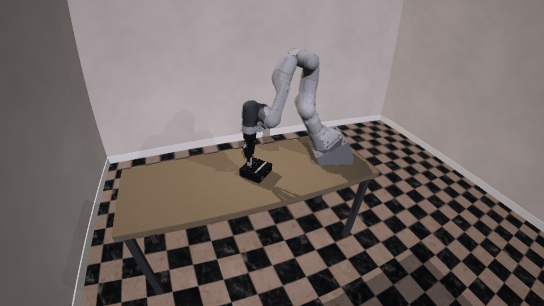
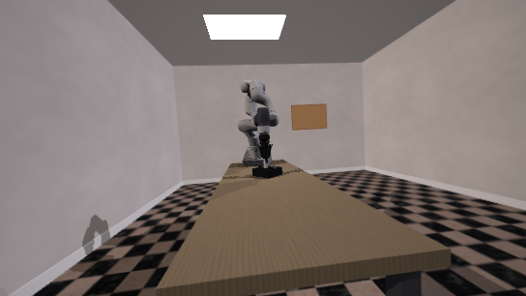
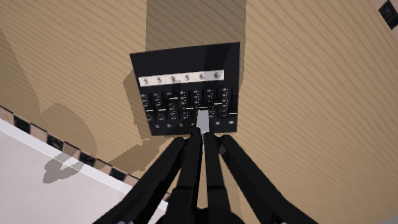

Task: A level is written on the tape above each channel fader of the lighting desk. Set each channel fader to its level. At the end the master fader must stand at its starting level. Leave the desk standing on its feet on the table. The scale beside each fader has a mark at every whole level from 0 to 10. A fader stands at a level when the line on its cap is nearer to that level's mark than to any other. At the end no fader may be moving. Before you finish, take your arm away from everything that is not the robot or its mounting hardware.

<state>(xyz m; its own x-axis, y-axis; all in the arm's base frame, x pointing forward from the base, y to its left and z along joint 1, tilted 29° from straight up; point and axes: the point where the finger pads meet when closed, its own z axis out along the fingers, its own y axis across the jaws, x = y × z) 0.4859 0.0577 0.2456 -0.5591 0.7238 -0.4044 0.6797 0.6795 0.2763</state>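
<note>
Now: hand 3 cm to the right of the master fader, 3 cm short of it and 3 cm above it. Round my hand: channel fader cap (6 cm behind, 3 cm below).
</note>
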